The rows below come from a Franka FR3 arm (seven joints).
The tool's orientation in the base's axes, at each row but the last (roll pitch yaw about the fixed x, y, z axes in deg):
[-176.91 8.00 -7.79]
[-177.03 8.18 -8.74]
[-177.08 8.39 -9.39]
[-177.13 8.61 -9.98]
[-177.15 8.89 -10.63]
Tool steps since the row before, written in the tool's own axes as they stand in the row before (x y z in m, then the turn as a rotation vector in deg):
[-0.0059 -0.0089 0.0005 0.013 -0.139 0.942]
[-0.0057 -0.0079 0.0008 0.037 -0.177 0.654]
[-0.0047 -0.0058 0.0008 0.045 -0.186 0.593]
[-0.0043 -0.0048 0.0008 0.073 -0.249 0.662]
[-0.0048 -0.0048 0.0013 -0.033 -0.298 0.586]
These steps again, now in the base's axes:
[-0.0046 0.0096 0.0008 -0.090 0.204 -0.926]
[-0.0044 0.0087 0.0004 -0.022 0.217 -0.643]
[-0.0037 0.0065 0.0002 -0.005 0.220 -0.583]
[-0.0034 0.0055 0.0001 0.024 0.282 -0.652]
[-0.0039 0.0057 -0.0003 -0.058 0.343 -0.559]

